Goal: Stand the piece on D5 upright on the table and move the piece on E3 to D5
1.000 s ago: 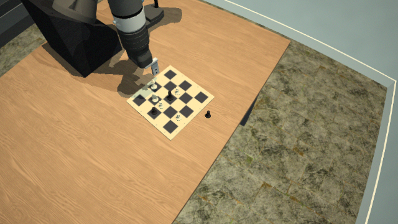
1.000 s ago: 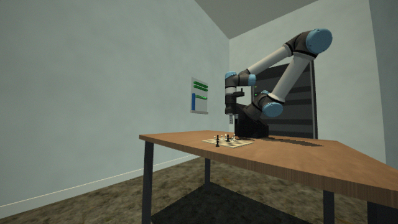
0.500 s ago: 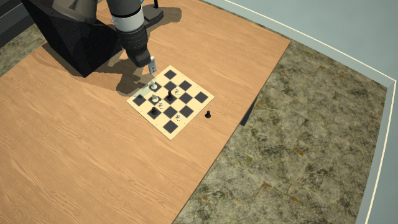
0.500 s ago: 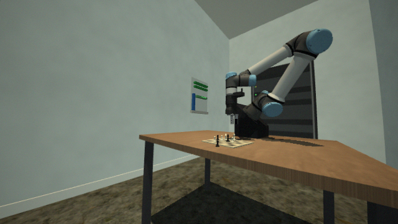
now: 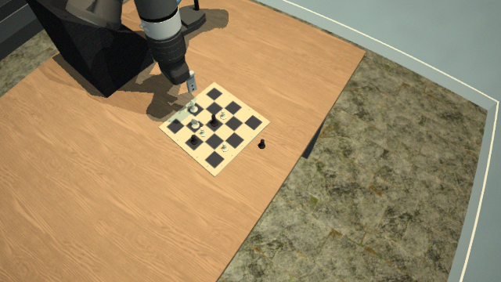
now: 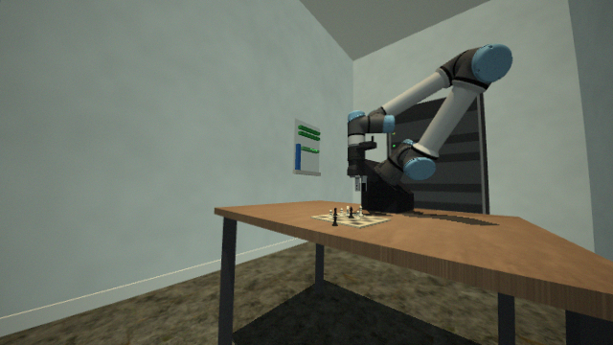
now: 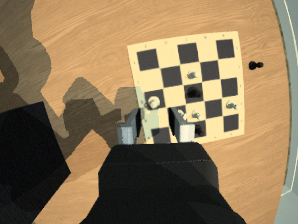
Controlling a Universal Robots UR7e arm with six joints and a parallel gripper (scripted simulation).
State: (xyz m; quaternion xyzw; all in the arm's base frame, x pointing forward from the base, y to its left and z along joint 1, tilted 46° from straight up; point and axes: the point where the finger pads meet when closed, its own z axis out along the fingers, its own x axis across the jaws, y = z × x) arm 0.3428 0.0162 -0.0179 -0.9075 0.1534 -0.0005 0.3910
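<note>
The chessboard lies 80 mm ahead of my hand, 10 mm to the right of it and 120 mm below it.
</note>
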